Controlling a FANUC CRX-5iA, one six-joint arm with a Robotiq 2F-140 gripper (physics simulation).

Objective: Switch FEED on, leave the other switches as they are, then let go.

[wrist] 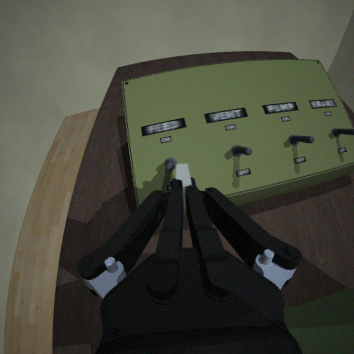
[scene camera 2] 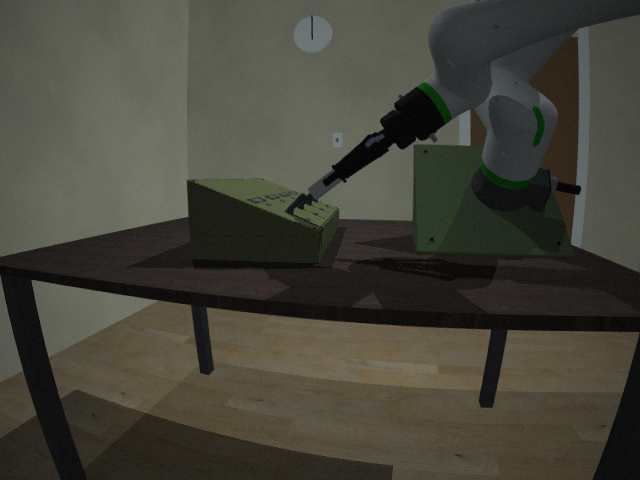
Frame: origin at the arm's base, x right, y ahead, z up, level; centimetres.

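Where they show: gripper, fingertip midpoint: (wrist: 181, 172) (scene camera 2: 312, 194); arm's base, origin of the base link: (scene camera 2: 501, 188).
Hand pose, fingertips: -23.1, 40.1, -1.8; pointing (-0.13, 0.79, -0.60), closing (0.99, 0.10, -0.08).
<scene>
Things, the pixels of their top centre, and the offset from my fingertips, as dx, dy, dz. "pt": a spot on its surface instead. Level surfaces: height alone.
- FEED switch, middle of its top: (wrist: 167, 156) (scene camera 2: 296, 192) -2.2, +2.5, +0.4
- label, surface spot: (wrist: 165, 140) pt -3.6, +7.9, -2.0
- VENT, middle of its top: (wrist: 245, 141) +9.4, +5.3, +0.4
- PUMP, middle of its top: (wrist: 307, 131) +21.1, +8.1, +0.4
- BRAKE, middle of its top: (wrist: 350, 124) +32.8, +10.9, +0.4
- dark wooden table, its level: dz -12.3
The green switch box (scene camera 2: 255, 237) (wrist: 190, 95) stands on the table with its sloped panel up. In the wrist view, the FEED switch (wrist: 171, 164) is the leftmost lever, below its ON label (wrist: 165, 140); its OFF label is hidden. The levers of VENT (wrist: 243, 150), PUMP (wrist: 302, 139) and BRAKE (wrist: 343, 132) stand to its right, with ON labels above and OFF labels below. My gripper (scene camera 2: 313, 193) (wrist: 181, 172) is shut and empty, its tips low over the panel, close beside the FEED lever on its right. Whether they touch is unclear.
The dark wooden table (scene camera 2: 232, 293) (wrist: 92, 185) carries the box and the green robot mount (scene camera 2: 431, 206) on the right. The arm's links reach in from the upper right. A wall clock (scene camera 2: 312, 34) hangs behind.
</scene>
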